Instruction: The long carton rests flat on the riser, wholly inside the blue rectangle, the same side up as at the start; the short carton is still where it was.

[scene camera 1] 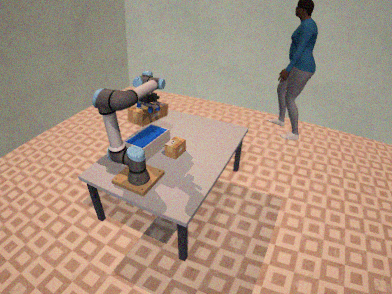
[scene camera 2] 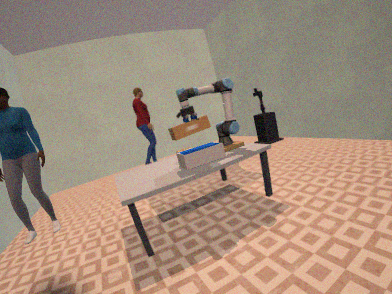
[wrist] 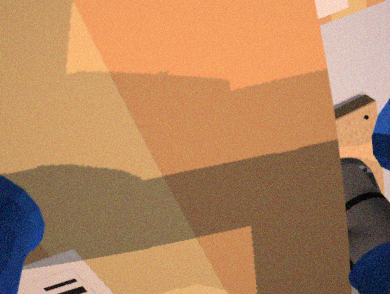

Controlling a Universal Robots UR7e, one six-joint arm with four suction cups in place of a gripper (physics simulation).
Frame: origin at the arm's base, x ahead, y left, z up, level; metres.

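Seen in the pictures: hand, tool point: [scene camera 1: 148, 109] [wrist: 225, 244]; arm's base, link origin: [scene camera 1: 138, 178] [scene camera 2: 226, 144].
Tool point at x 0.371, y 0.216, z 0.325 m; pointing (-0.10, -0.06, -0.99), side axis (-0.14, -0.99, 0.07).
Note:
Offsets run from my tool point to a thing's top centre. Level surfaces: height alone.
The long carton @(dx +0.035, dy +0.035, dz +0.021 m) [scene camera 1: 148, 114] [scene camera 2: 191, 128] [wrist: 215, 115] is brown, with a tape strip and a white label on top in the wrist view. It hangs in the air under my suction gripper [scene camera 1: 148, 106] [scene camera 2: 190, 119], whose blue cups sit on its top face. The riser @(dx -0.008, dy +0.027, dz -0.238 m) [scene camera 1: 159, 143] [scene camera 2: 202, 157] is a pale box with a blue rectangle [scene camera 1: 148, 136] [scene camera 2: 202, 149] on top. The carton is higher than the riser and apart from it, beyond its far end in scene camera 1. The short carton @(dx +0.064, dy -0.205, dz -0.255 m) [scene camera 1: 175, 148] stands on the table beside the riser; the riser mostly hides it in scene camera 2.
The grey table @(dz -0.358 m) [scene camera 1: 215, 135] [scene camera 2: 145, 180] carries the arm's base on a wooden plate [scene camera 1: 121, 179] [wrist: 355, 127]. A black pedestal [scene camera 2: 266, 127] stands on the floor past the table. A person in blue [scene camera 1: 303, 47] [scene camera 2: 19, 130] and one in red [scene camera 2: 141, 111] stand away from the table.

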